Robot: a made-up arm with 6 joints. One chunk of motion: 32 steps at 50 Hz.
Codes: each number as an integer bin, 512 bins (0 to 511) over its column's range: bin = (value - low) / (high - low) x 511, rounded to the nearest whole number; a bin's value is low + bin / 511 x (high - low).
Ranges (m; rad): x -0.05..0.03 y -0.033..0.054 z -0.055..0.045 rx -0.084..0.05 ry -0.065..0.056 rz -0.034..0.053
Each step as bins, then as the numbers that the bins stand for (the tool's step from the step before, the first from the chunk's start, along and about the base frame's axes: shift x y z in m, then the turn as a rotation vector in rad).
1 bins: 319 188 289 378 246 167
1 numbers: -0.00006 -0.00099 0.00156 0.01512 -0.00675 -0.00557
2 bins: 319 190 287 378 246 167
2 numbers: -0.00006 -0.00065 0.00116 0.01512 -0.00675 -0.00557
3 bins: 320 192 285 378 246 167
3 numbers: 0.00010 -0.00031 0.00077 0.01512 -0.00675 -0.00557
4 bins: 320 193 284 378 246 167
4 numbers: 0.00010 -0.00014 0.00058 0.01512 -0.00675 -0.00557
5 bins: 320 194 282 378 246 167
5 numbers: 0.00010 0.00003 0.00019 0.01512 -0.00675 -0.00557
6 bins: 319 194 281 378 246 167
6 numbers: -0.00006 0.00003 -0.00001 0.01512 -0.00675 -0.00557
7 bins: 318 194 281 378 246 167
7 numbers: -0.00022 0.00003 -0.00001 0.01512 -0.00675 -0.00557
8 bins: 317 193 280 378 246 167
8 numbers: -0.00037 -0.00014 -0.00021 0.01512 -0.00675 -0.00557
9 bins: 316 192 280 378 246 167
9 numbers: -0.00053 -0.00031 -0.00021 0.01512 -0.00675 -0.00557
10 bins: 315 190 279 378 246 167
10 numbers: -0.00068 -0.00065 -0.00040 0.01512 -0.00675 -0.00557
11 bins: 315 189 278 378 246 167
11 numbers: -0.00068 -0.00082 -0.00060 0.01512 -0.00675 -0.00557
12 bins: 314 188 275 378 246 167
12 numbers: -0.00084 -0.00099 -0.00118 0.01512 -0.00675 -0.00557
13 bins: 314 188 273 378 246 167
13 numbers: -0.00084 -0.00099 -0.00158 0.01512 -0.00675 -0.00557
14 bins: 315 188 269 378 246 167
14 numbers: -0.00068 -0.00099 -0.00236 0.01512 -0.00675 -0.00557
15 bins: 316 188 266 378 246 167
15 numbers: -0.00053 -0.00099 -0.00295 0.01512 -0.00675 -0.00557
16 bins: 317 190 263 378 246 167
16 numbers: -0.00037 -0.00065 -0.00353 0.01512 -0.00675 -0.00557
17 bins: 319 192 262 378 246 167
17 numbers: -0.00006 -0.00031 -0.00373 0.01512 -0.00675 -0.00557
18 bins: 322 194 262 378 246 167
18 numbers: 0.00041 0.00003 -0.00373 0.01512 -0.00675 -0.00557
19 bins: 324 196 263 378 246 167
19 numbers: 0.00072 0.00037 -0.00353 0.01512 -0.00675 -0.00557
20 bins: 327 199 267 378 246 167
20 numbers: 0.00119 0.00088 -0.00275 0.01512 -0.00675 -0.00557
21 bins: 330 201 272 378 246 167
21 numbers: 0.00166 0.00122 -0.00177 0.01512 -0.00675 -0.00557
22 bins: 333 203 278 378 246 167
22 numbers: 0.00213 0.00156 -0.00060 0.01512 -0.00675 -0.00557
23 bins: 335 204 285 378 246 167
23 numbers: 0.00245 0.00173 0.00077 0.01512 -0.00675 -0.00557
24 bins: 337 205 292 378 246 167
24 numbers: 0.00276 0.00190 0.00214 0.01512 -0.00675 -0.00557
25 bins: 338 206 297 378 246 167
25 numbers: 0.00292 0.00207 0.00312 0.01512 -0.00675 -0.00557
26 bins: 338 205 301 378 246 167
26 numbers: 0.00292 0.00190 0.00390 0.01512 -0.00675 -0.00557
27 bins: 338 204 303 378 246 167
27 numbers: 0.00292 0.00173 0.00430 0.01512 -0.00675 -0.00557
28 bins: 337 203 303 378 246 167
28 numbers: 0.00276 0.00156 0.00430 0.01512 -0.00675 -0.00557
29 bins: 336 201 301 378 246 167
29 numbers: 0.00260 0.00122 0.00390 0.01512 -0.00675 -0.00557
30 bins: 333 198 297 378 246 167
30 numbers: 0.00213 0.00071 0.00312 0.01512 -0.00675 -0.00557
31 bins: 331 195 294 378 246 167
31 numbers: 0.00182 0.00020 0.00253 0.01512 -0.00675 -0.00557
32 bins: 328 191 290 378 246 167
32 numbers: 0.00135 -0.00048 0.00175 0.01512 -0.00675 -0.00557
